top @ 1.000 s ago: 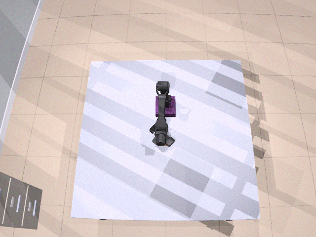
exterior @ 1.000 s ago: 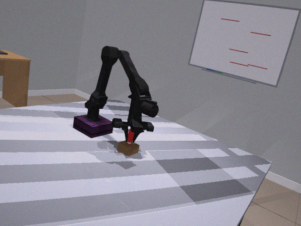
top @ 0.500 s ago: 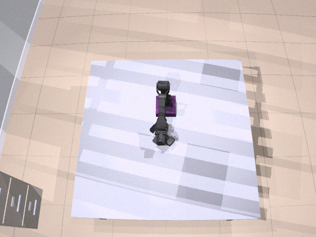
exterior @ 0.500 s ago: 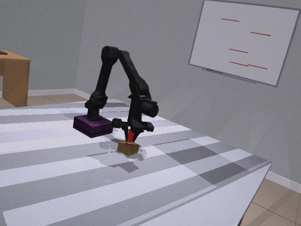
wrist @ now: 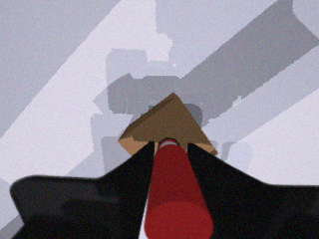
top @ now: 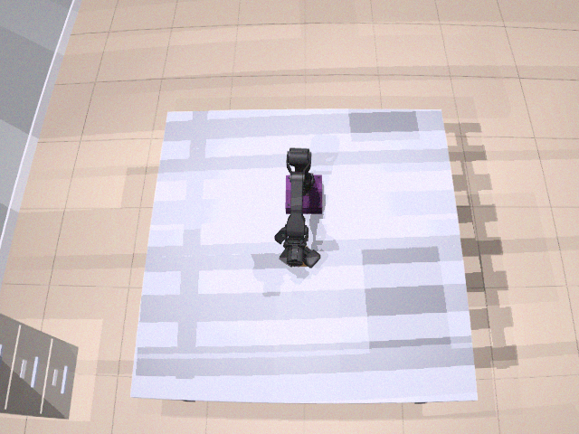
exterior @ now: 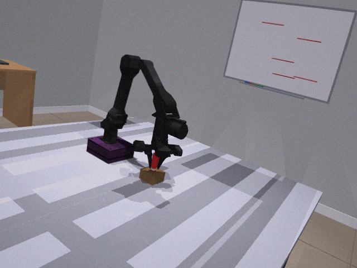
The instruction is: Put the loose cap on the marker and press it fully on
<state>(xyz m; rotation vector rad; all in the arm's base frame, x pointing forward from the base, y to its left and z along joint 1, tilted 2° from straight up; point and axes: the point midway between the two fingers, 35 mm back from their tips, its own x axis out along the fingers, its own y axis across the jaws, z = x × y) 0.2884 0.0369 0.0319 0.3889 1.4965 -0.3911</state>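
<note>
The red cap is 30 mm above my gripper tip and 10 mm behind it. The rest, counted from my gripper tip: tan holder block: 30 mm below, 10 mm behind.
</note>
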